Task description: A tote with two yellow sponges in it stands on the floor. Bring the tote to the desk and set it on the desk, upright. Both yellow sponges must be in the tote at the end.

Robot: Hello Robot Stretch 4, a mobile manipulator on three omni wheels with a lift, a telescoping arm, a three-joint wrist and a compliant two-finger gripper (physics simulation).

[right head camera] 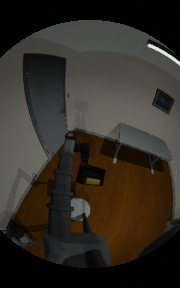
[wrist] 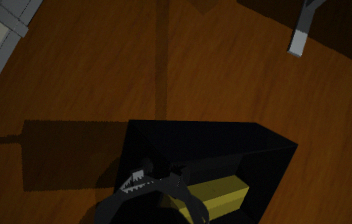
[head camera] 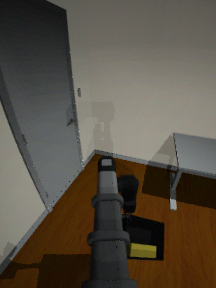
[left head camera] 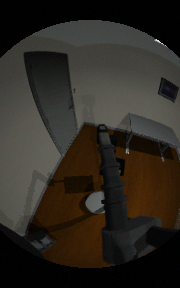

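The black tote is upright below the wrist and appears to hang above the floor, its shadow set off to the left in the wrist view. My gripper is shut on the tote's left wall near the rim. Yellow sponge material lies inside; the fingers partly cover it in the wrist view, and I cannot clearly tell two sponges apart. The desk stands to the right, beyond the tote and apart from it.
A desk leg stands on the floor right of the arm. A grey door is at the left, with a wall corner ahead. My round white base is below the arm. A cart shows at lower left.
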